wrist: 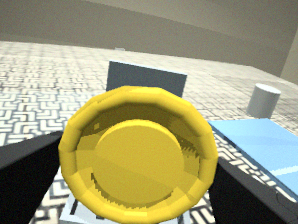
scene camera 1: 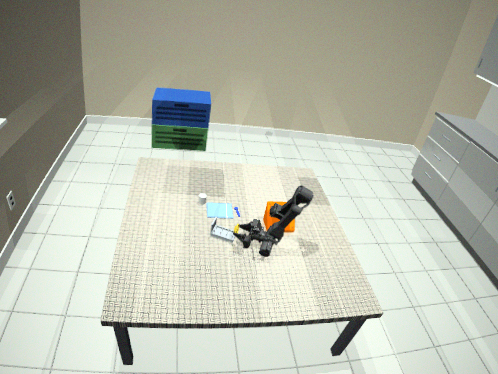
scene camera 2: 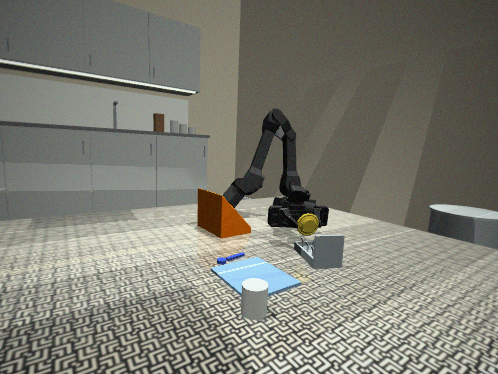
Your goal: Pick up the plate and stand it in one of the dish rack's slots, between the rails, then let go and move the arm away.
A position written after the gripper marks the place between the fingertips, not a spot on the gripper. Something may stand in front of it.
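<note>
The gripper carries a yellow plate (wrist: 133, 147). The gripper (scene camera 2: 309, 226) is visible in the wrist view as well, as the gripper (wrist: 138, 153). The scene also has a white cup (scene camera 2: 254, 298), with the wrist view giving the same white cup (wrist: 262, 103), along with a grey dish rack (scene camera 2: 325, 251) and a light blue mat (scene camera 2: 233, 274).
</note>
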